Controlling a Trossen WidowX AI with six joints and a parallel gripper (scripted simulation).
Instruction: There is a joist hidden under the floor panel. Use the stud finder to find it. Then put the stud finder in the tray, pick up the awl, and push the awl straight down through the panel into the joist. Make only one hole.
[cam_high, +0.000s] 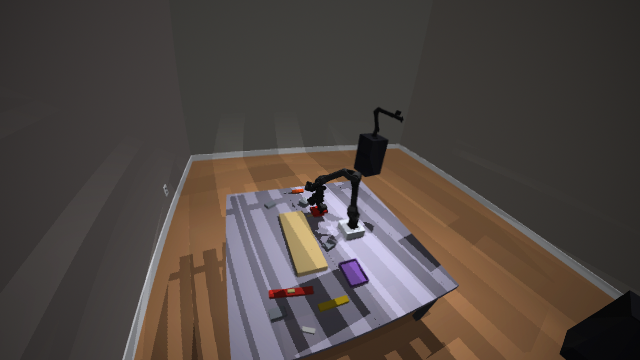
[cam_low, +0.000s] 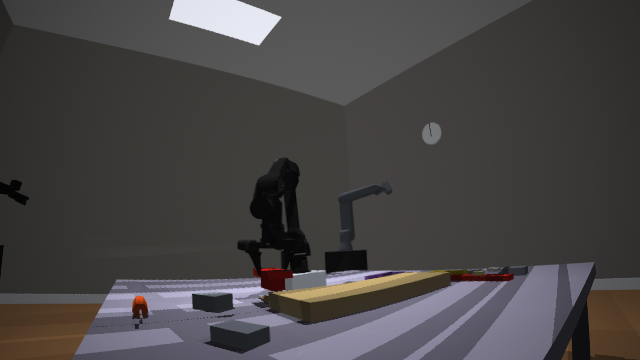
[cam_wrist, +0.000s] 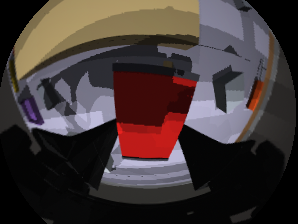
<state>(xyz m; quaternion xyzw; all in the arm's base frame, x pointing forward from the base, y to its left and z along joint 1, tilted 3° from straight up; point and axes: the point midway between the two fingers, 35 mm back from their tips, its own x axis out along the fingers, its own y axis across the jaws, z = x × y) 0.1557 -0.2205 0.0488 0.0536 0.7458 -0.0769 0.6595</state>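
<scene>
Right now the red stud finder is 3 cm below my gripper tip and 2 cm ahead of it. From my gripper tip the other things lie so: orange-handled tool 37 cm to the right, 8 cm ahead, 6 cm below; awl 6 cm below, 3 cm to the right; purple tray 52 cm to the left, 6 cm below, 4 cm ahead.
</scene>
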